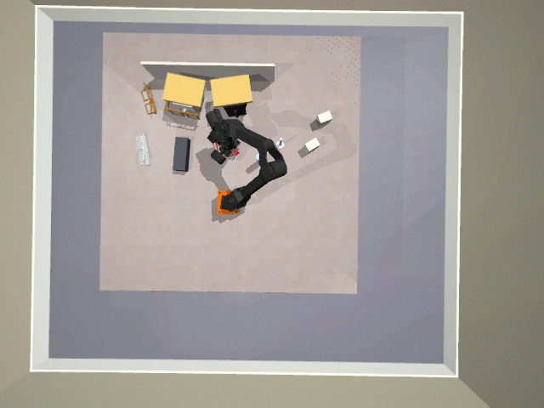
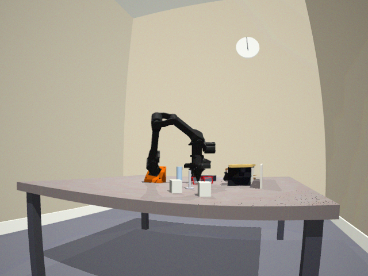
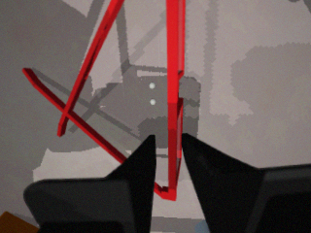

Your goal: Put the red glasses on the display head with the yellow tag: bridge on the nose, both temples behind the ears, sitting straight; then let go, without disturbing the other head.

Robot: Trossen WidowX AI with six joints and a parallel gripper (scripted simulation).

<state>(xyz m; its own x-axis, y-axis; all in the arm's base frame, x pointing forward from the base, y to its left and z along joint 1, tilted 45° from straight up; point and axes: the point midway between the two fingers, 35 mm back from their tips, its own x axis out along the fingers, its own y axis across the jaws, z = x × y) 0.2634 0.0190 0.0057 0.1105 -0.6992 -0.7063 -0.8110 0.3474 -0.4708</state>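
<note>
The thin grey peg lies 50 mm ahead of my gripper tip, 230 mm to the right of it and 10 mm above it. From my gripper tip the other things lie so: dark case 50 mm behind, 250 mm to the left; dark display head 220 mm ahead, 40 mm above; pale blue cylinder 40 mm behind, 140 mm to the right, 30 mm above.
</note>
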